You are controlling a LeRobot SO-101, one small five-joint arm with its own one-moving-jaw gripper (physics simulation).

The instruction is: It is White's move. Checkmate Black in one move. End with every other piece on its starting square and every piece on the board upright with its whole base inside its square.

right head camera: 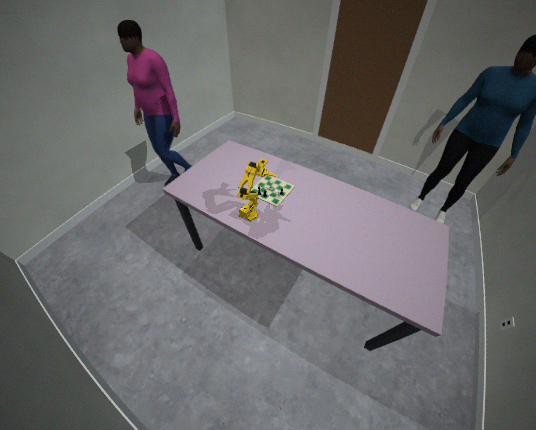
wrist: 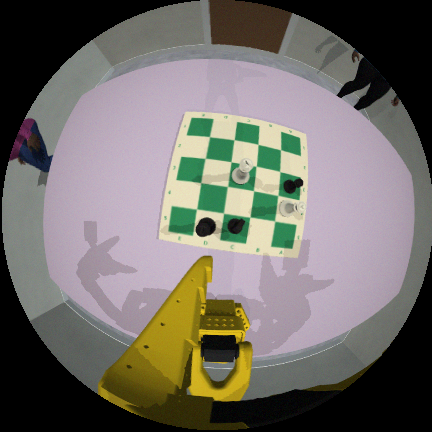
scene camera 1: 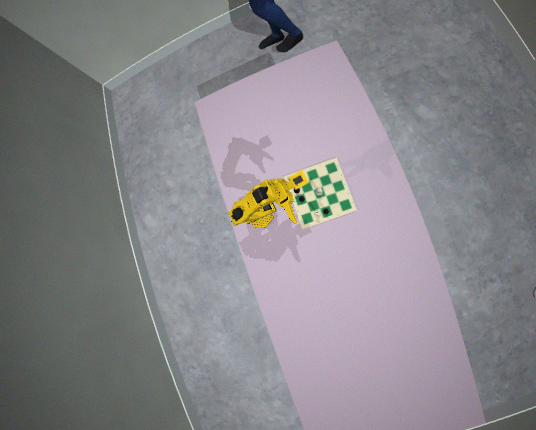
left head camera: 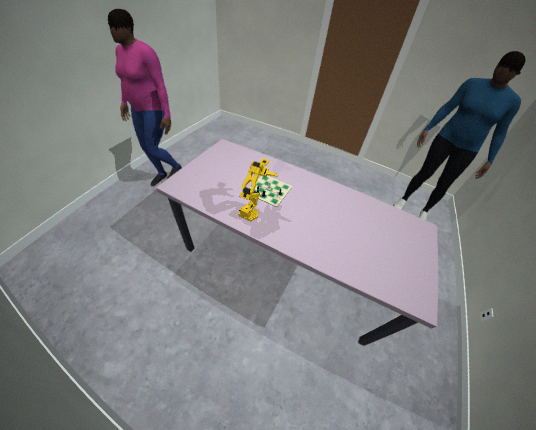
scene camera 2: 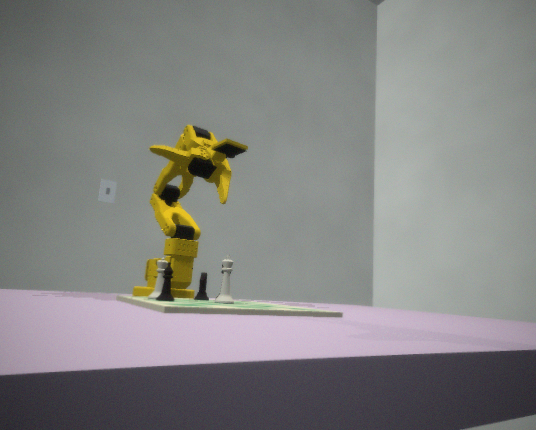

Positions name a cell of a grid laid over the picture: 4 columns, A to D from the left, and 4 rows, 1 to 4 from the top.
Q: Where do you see a chessboard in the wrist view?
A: B2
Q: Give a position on a chessboard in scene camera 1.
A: C2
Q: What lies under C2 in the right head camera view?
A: A chessboard.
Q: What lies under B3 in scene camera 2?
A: A chessboard.
